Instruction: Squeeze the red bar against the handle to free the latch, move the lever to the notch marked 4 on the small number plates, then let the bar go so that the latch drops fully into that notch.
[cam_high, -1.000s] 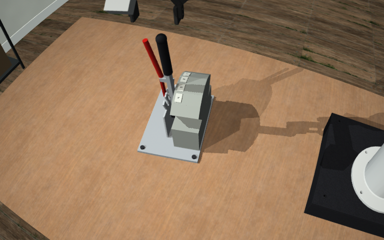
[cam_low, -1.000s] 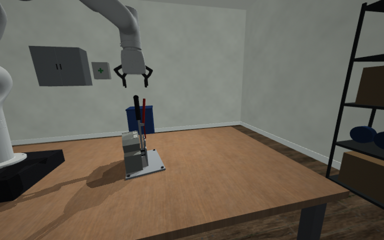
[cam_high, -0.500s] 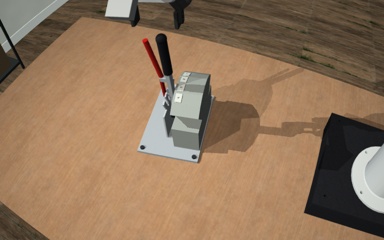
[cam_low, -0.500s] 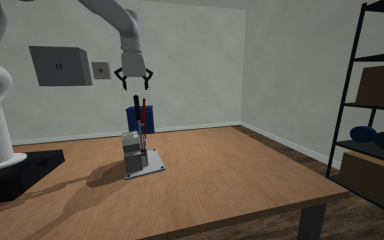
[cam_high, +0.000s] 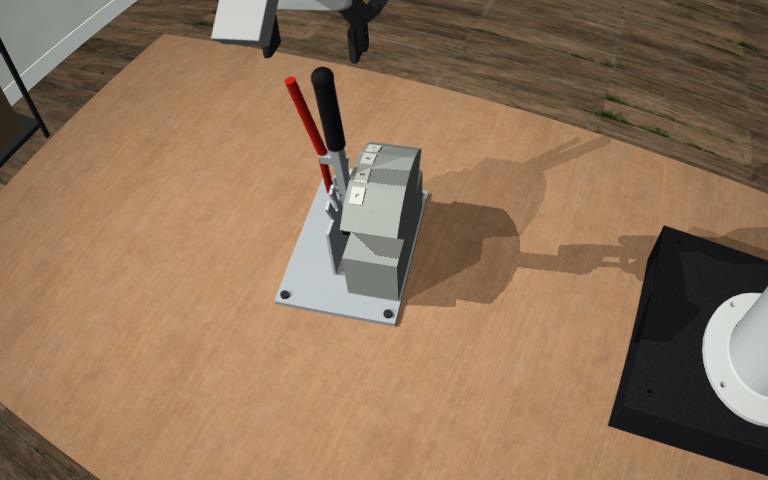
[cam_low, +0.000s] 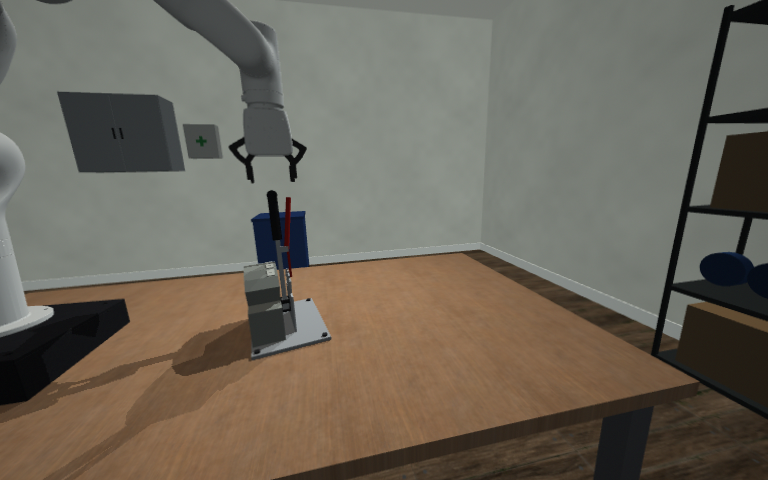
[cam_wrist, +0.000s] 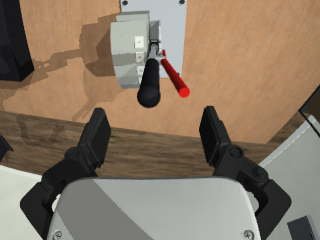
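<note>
My hand is 2 cm short of the red bar, 1 cm to the left of it and 17 cm above it.
</note>
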